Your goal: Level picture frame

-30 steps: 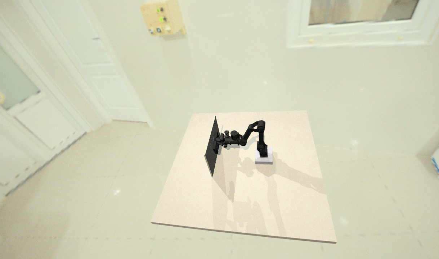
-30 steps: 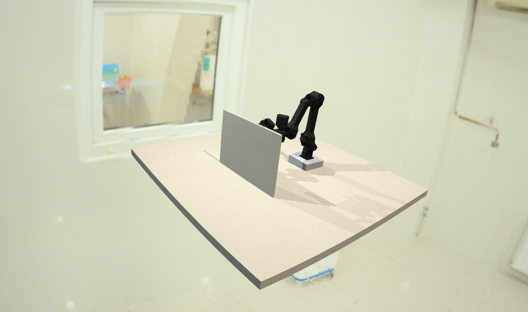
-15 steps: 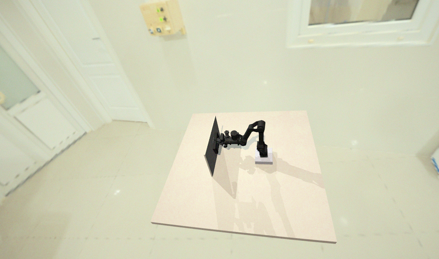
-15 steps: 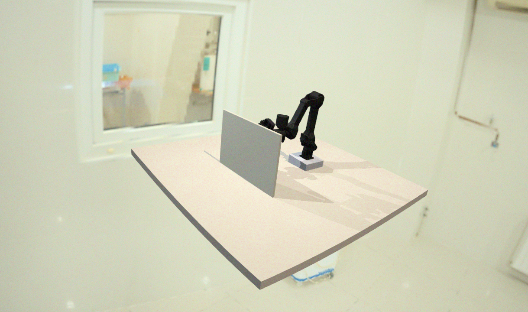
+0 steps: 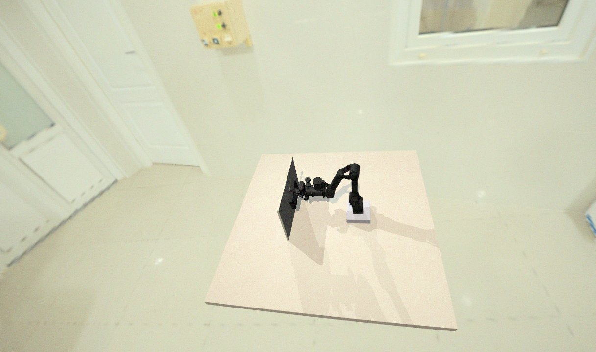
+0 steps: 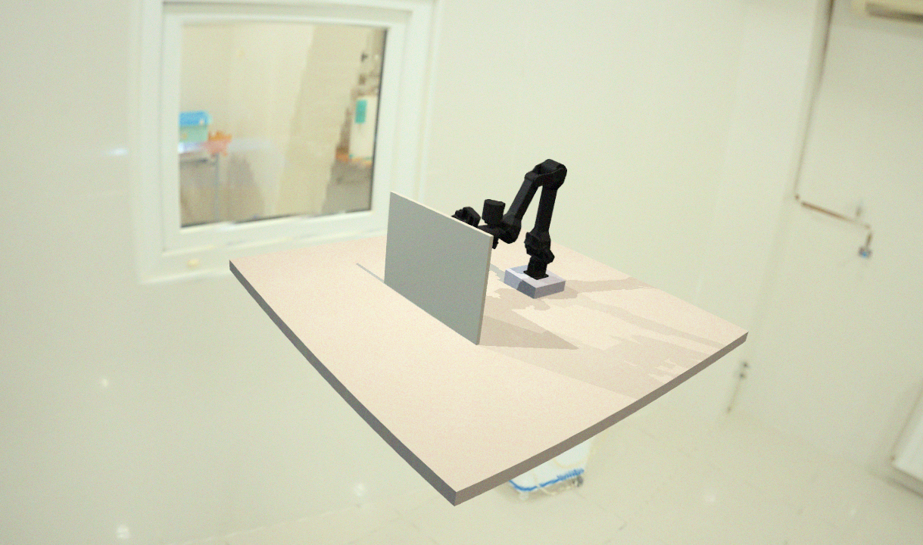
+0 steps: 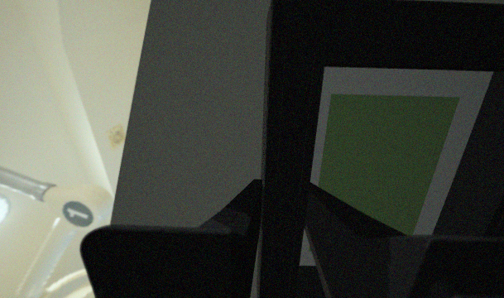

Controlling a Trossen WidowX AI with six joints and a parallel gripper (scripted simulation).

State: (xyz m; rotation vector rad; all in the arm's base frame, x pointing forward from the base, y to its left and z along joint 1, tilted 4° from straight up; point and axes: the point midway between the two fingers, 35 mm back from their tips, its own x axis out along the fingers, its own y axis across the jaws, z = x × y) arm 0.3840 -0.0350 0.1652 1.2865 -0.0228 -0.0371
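The picture frame is 20 mm to the right of my gripper tip and 50 mm below it. From my gripper tip the other things lie so: wall panel: 10 mm ahead, 60 mm below.
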